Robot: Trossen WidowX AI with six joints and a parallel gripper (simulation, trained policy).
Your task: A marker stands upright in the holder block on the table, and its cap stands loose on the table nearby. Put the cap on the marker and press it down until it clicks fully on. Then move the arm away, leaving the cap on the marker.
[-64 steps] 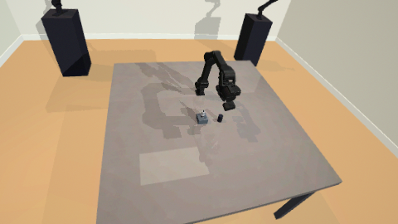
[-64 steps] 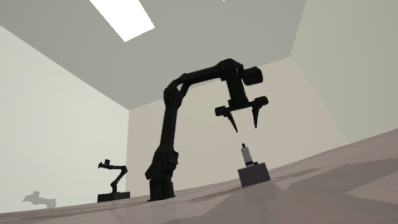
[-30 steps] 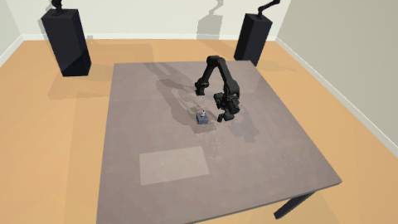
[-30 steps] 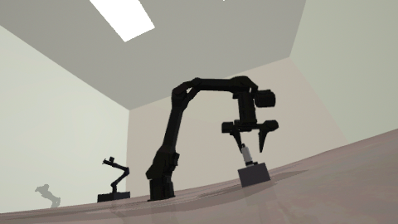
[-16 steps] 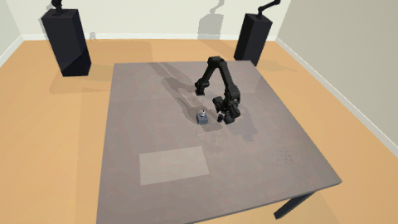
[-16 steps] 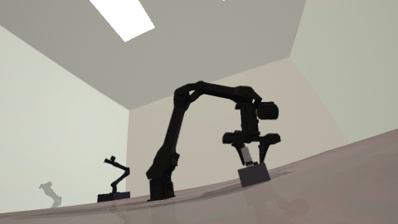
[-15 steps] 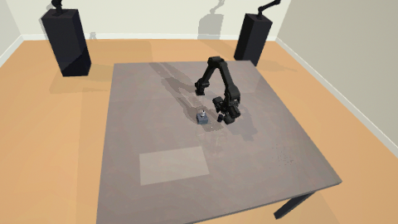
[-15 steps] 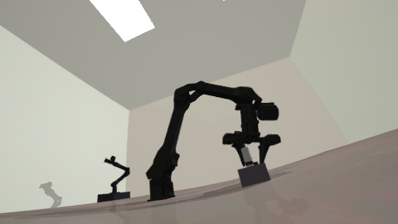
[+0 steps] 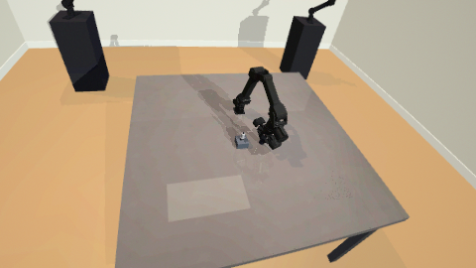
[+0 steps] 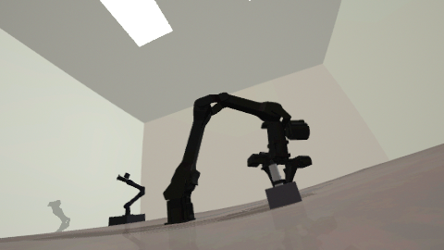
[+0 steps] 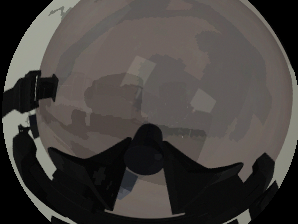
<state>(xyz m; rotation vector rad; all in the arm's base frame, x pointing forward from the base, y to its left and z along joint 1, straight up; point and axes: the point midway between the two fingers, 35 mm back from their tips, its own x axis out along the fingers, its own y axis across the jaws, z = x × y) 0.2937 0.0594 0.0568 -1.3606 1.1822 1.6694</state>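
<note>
My gripper tip is now 120 mm to the left of the holder block and 10 mm past it. From my gripper tip the other things lie so: cap: 10 mm above.
</note>
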